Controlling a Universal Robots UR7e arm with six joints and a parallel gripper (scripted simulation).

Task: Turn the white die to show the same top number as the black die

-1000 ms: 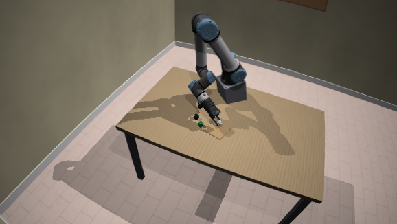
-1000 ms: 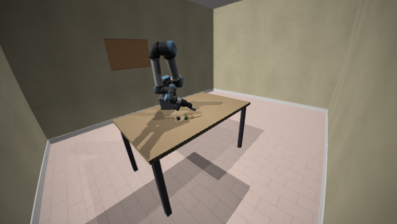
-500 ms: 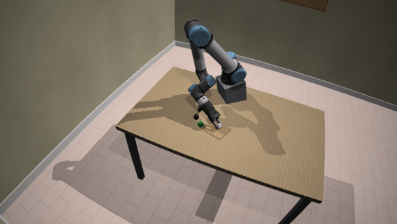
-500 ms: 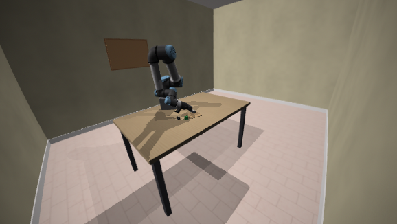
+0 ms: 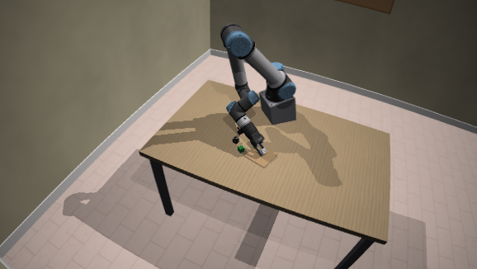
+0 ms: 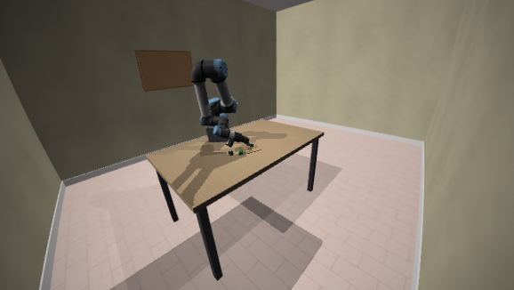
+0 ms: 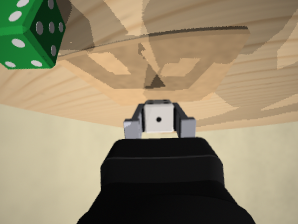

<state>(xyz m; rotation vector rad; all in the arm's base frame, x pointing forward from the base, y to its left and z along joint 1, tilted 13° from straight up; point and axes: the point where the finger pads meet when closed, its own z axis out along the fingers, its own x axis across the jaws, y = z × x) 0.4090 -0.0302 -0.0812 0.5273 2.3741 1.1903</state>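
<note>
My hand is 40 mm above the tan mat. From my hand the other things lie so: green die 10 mm behind, 130 mm to the right, 20 mm below; then black die 70 mm behind, 170 mm to the right, 20 mm below; then white die right at my hand.
</note>
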